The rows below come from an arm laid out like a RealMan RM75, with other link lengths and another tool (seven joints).
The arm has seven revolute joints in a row. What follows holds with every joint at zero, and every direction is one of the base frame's.
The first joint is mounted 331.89 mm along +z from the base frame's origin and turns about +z.
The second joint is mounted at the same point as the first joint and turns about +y.
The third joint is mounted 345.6 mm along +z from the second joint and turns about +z.
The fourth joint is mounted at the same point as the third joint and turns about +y.
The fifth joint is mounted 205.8 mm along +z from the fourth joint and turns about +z.
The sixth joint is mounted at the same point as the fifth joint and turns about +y.
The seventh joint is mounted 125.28 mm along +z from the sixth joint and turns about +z.
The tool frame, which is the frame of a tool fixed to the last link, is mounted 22 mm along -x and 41 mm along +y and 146 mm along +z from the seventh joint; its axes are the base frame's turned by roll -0.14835, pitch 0 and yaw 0.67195 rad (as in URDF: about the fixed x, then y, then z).
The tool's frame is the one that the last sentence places.
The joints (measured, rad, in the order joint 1, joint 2, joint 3, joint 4, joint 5, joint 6, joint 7), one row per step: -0.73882, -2.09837, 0.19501, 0.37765, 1.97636, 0.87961, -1.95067; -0.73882, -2.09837, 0.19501, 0.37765, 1.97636, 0.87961, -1.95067; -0.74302, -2.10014, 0.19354, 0.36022, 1.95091, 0.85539, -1.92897; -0.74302, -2.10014, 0.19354, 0.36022, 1.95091, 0.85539, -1.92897; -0.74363, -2.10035, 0.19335, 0.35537, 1.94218, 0.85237, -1.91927; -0.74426, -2.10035, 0.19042, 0.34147, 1.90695, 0.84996, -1.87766; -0.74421, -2.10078, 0.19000, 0.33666, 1.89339, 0.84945, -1.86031; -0.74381, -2.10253, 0.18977, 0.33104, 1.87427, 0.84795, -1.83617; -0.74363, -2.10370, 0.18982, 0.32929, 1.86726, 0.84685, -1.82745; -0.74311, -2.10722, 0.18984, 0.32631, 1.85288, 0.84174, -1.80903
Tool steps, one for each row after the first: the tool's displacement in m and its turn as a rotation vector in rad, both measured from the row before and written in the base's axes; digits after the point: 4 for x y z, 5 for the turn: 0.0000, 0.0000, 0.0000, 0.00000, 0.00000, 0.00000; -0.0009, 0.0031, -0.0014, 0.01290, -0.00188, 0.01282; 0.0000, 0.0000, 0.0000, 0.00000, 0.00000, 0.00000; 0.0003, 0.0005, -0.0002, 0.00383, 0.00009, -0.00048; 0.0018, 0.0017, 0.0015, 0.01917, 0.00131, -0.00870; 0.0007, 0.0004, 0.0003, 0.00710, 0.00205, -0.00419; 0.0008, 0.0004, 0.0001, 0.01006, 0.00321, -0.00482; 0.0002, 0.0001, -0.0002, 0.00358, 0.00123, -0.00122; -0.0001, 0.0002, -0.0009, 0.00762, 0.00385, 0.00000
